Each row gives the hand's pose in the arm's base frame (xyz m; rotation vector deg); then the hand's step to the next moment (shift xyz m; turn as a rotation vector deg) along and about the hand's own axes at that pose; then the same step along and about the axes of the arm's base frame.
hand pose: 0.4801 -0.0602 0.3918 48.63 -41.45 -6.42
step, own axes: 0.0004 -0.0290 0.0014 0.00 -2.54 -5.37
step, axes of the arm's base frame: 0.0048 -0.0205 -0.0200 3.82 1.76 -4.19
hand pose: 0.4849 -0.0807 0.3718 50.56 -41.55 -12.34
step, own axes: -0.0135 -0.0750 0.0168 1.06 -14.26 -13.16
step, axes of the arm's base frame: -0.0124 -0.0518 -0.0570 11.09 -1.24 -15.91
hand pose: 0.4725 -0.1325 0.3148 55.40 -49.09 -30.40
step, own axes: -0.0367 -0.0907 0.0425 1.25 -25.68 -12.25
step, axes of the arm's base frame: -0.0579 -0.0381 -0.0811 10.19 -7.35 -25.56
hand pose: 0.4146 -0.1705 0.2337 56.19 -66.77 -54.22
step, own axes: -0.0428 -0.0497 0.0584 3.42 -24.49 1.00
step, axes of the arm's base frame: -0.0678 0.0192 -0.0524 -2.47 -10.58 -22.23
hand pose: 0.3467 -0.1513 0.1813 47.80 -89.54 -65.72
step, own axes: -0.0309 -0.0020 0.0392 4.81 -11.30 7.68
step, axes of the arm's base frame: -0.0291 0.0381 -0.0141 -8.97 -5.87 -9.74
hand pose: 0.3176 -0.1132 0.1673 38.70 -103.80 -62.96
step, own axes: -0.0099 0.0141 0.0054 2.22 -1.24 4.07
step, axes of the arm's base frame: -0.0003 0.0165 0.0073 -4.63 -0.67 -1.08
